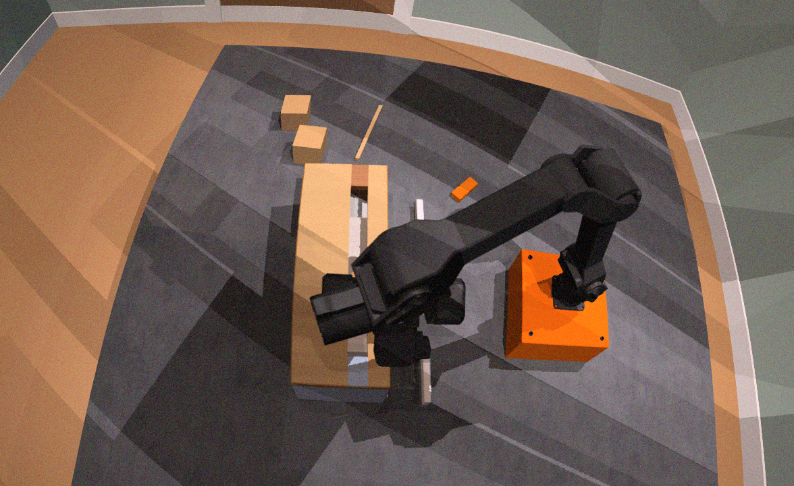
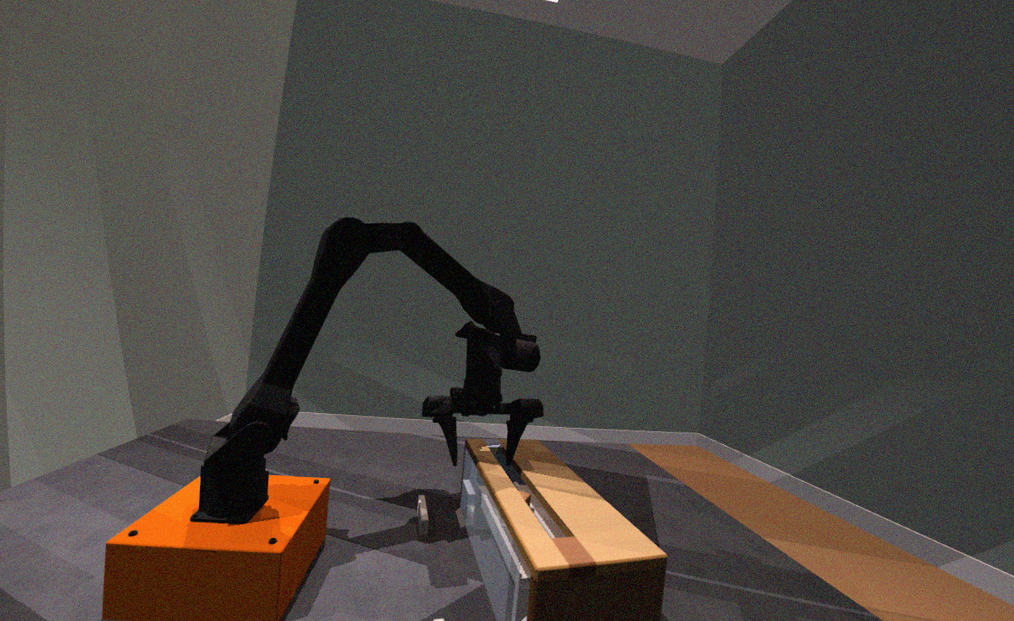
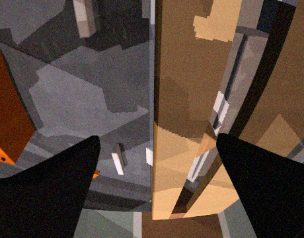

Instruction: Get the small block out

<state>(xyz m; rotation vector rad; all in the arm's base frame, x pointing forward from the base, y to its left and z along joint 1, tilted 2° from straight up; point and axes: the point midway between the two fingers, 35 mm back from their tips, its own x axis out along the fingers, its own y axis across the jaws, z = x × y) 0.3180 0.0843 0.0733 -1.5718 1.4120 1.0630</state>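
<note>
Now: gripper tip 7 cm above the long tan box, 6 cm to the left of it and 4 cm short of it. From my gripper tip the other things lie so: orange piece: 31 cm to the right, 14 cm behind, 12 cm below; then thin stick: 44 cm to the right, 13 cm below, 7 cm ahead.
</note>
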